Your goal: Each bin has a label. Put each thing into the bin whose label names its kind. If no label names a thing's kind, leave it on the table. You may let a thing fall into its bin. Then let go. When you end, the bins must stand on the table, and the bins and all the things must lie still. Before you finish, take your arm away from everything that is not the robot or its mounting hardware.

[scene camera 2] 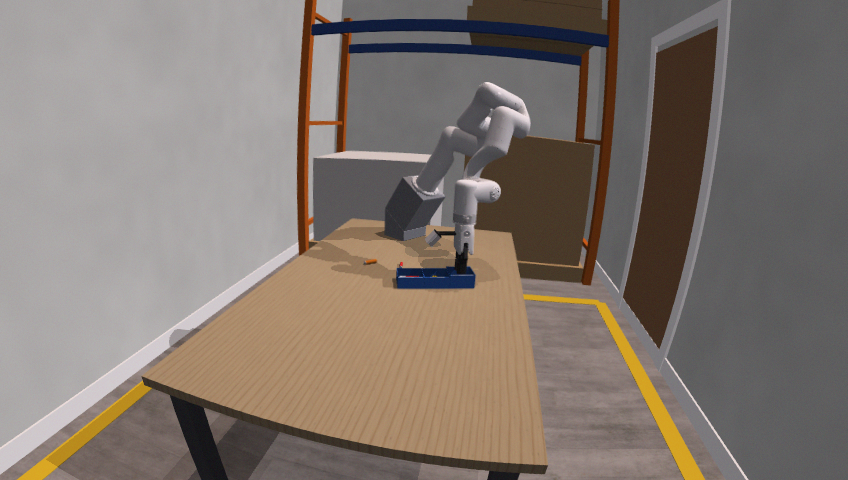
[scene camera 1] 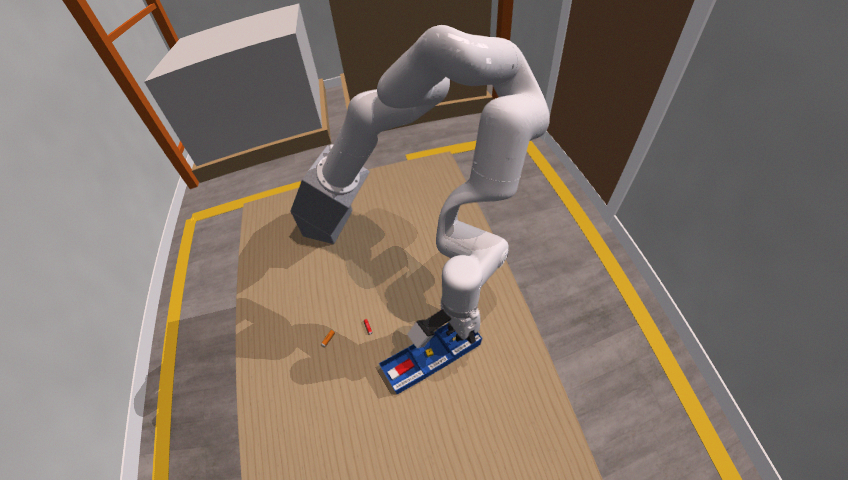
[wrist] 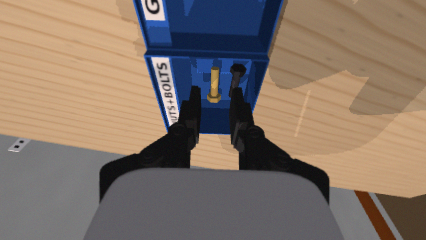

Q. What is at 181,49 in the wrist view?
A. A blue bin.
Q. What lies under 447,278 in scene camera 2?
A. A blue bin.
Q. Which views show my gripper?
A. Scene camera 2, scene camera 1 and the wrist view: all of them.
